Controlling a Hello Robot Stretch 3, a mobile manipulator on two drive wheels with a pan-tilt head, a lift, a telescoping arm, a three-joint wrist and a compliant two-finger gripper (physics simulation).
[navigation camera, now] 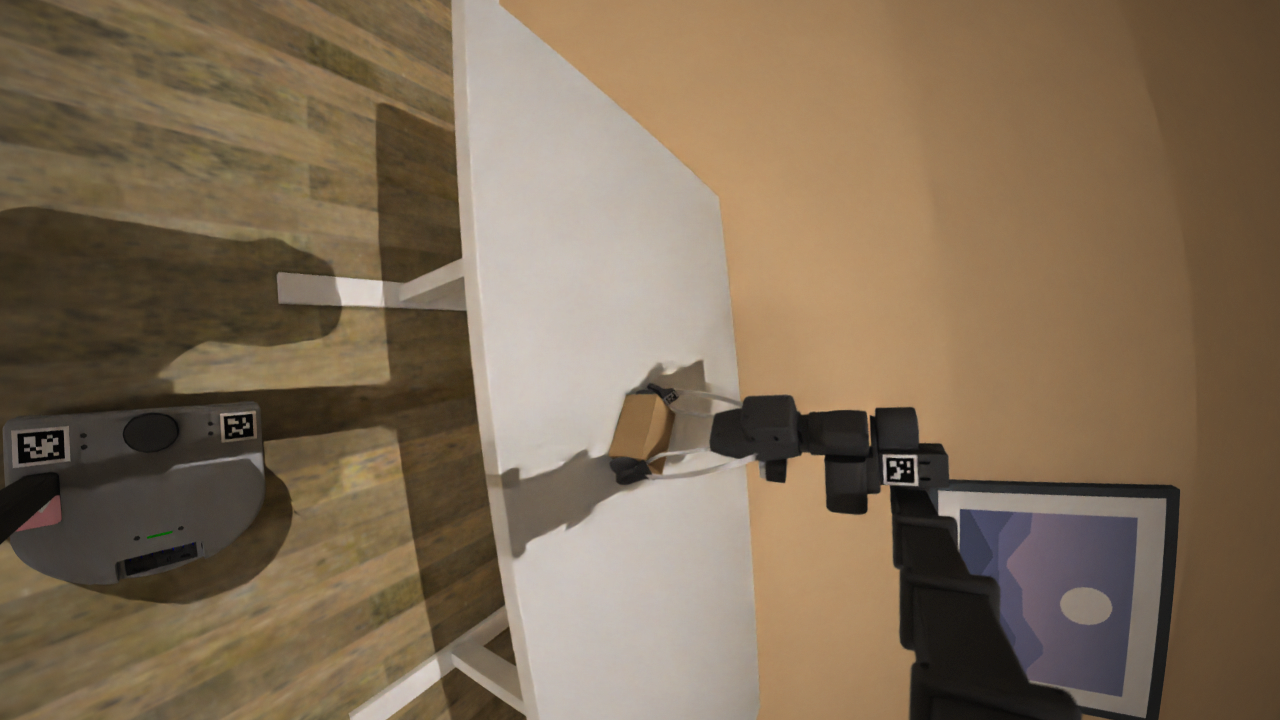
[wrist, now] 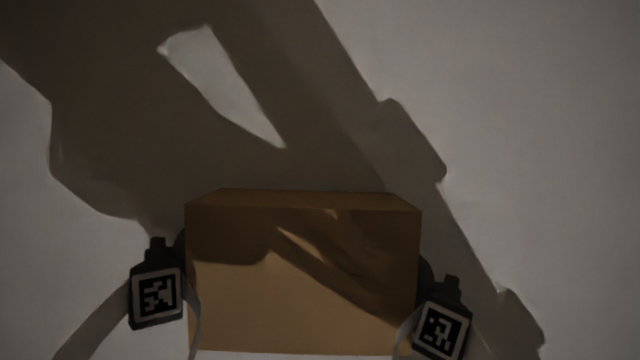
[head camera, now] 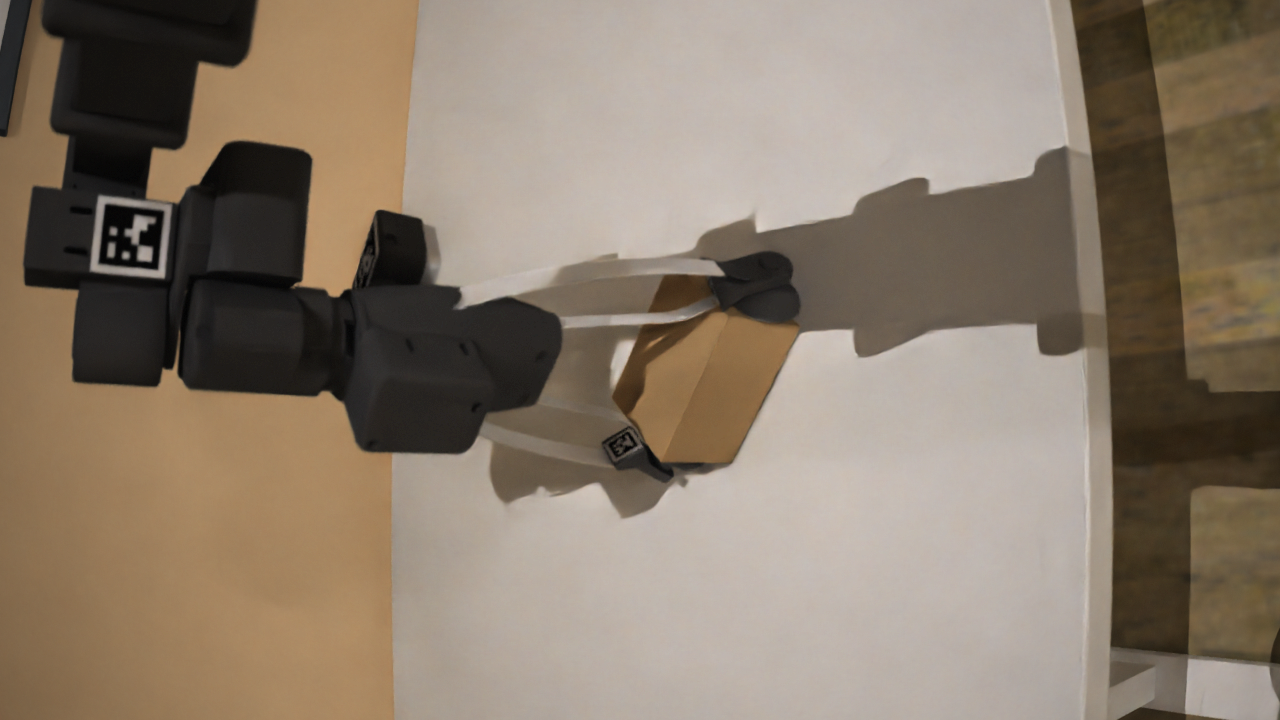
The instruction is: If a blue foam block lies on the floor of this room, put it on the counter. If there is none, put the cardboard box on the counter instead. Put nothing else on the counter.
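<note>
The cardboard box [head camera: 729, 385] [navigation camera: 640, 428] [wrist: 300, 300] is a plain brown block on the white table top [head camera: 716, 608] [navigation camera: 581, 179] [wrist: 550, 100]. My gripper [head camera: 702, 371] [navigation camera: 645, 431] [wrist: 305, 263] reaches down over it and is shut on it, with one dark fingertip pad against each end. In the wrist view the pads are partly hidden behind the box's left and right edges. The box's underside is hidden. No blue foam block shows in these views. I cannot tell from these frames whether this white table is the counter.
An orange wall [head camera: 223, 555] [navigation camera: 1029, 268] rises behind the table. A framed picture [navigation camera: 1085, 606] hangs on it near my arm. White table legs [navigation camera: 344, 291] stand on the wooden floor [navigation camera: 223, 143]. My base [navigation camera: 134, 501] stands at the table's front side.
</note>
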